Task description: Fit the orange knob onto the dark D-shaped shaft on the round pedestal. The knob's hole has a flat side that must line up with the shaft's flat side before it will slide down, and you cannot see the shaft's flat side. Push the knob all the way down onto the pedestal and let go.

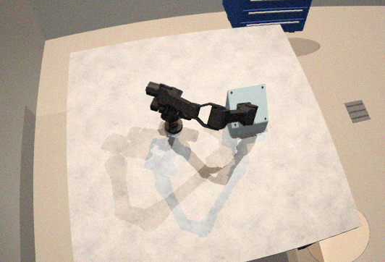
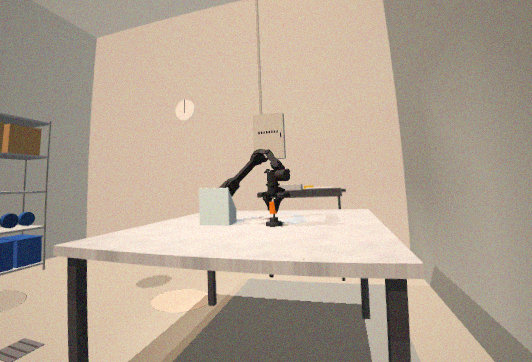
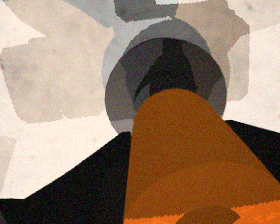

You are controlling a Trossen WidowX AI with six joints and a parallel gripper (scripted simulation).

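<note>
My gripper tip is now 20 mm below the orange knob. From my gripper tip the other things lie so: round pedestal (40 mm below).
</note>
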